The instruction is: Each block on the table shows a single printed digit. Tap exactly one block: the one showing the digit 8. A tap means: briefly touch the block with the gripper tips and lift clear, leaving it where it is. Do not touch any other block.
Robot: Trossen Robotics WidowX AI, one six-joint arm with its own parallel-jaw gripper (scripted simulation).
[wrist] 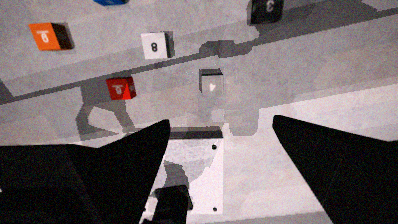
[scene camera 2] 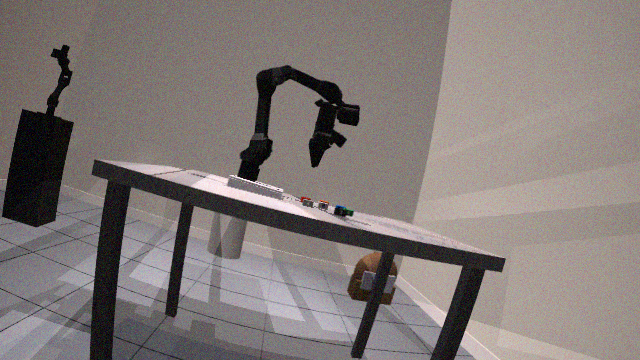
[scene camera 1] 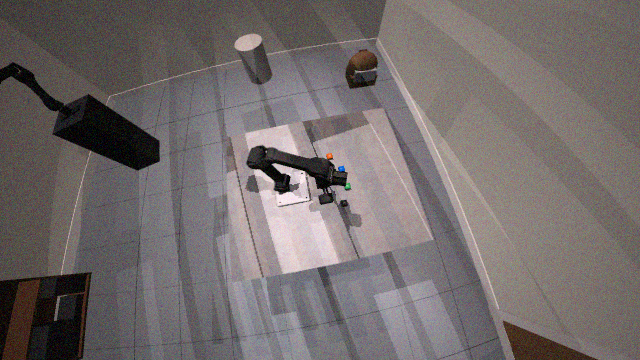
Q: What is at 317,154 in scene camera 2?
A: My gripper.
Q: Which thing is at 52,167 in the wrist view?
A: My gripper.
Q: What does my gripper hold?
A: Nothing.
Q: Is my gripper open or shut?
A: Open.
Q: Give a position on an orange block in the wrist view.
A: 48,36
